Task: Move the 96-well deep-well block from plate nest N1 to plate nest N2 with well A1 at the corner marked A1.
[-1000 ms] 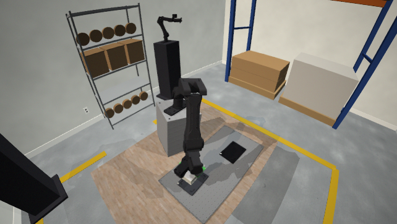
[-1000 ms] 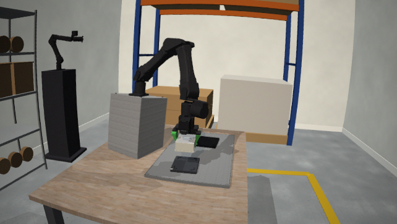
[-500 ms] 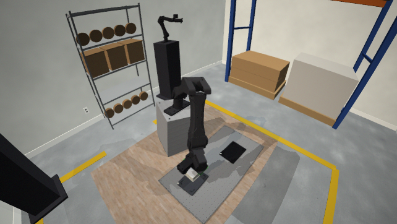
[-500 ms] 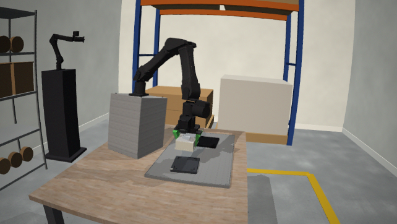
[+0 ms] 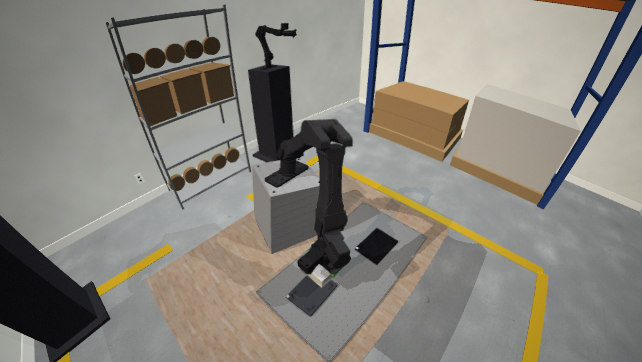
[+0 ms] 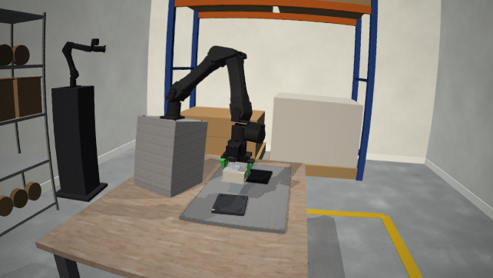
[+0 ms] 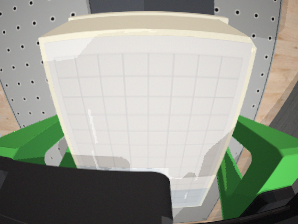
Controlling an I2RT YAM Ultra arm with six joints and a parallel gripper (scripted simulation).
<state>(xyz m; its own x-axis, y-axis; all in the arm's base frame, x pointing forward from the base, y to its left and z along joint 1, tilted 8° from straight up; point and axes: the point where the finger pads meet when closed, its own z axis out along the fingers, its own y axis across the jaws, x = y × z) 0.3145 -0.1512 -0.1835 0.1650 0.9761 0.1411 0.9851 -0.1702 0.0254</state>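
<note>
Now: hand 90 mm short of the black nest N2, 270 mm to the right of it and 100 mm above it. From my hand the other things lie so: plate nest N1 (20 mm behind, 70 mm to the right, 100 mm below); white deep-well block (10 mm above).
</note>
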